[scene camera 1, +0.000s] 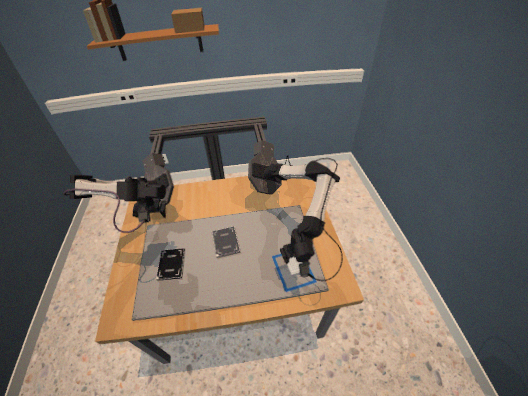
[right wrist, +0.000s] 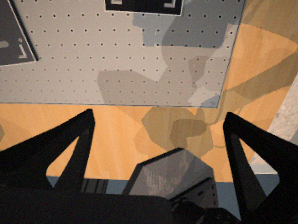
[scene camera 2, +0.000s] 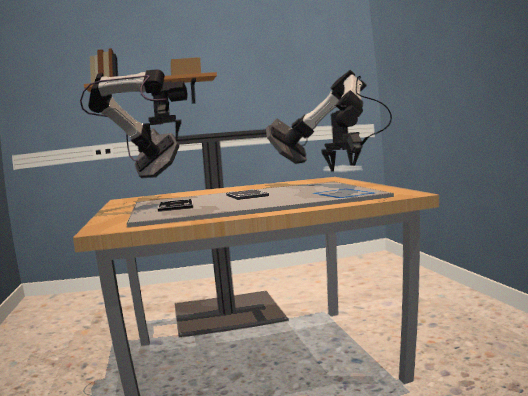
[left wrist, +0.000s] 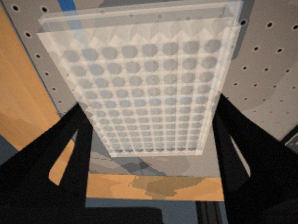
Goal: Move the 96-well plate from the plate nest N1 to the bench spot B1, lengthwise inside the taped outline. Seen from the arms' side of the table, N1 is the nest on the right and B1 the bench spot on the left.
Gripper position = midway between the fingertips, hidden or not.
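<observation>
My left gripper (scene camera 2: 342,170) is in my sight, and the left wrist view has that gripper too (left wrist: 149,99). I also see my right gripper (right wrist: 159,117). As for the white 96-well plate (left wrist: 149,84), I see it here, while in the right wrist view the plate is out of frame.
</observation>
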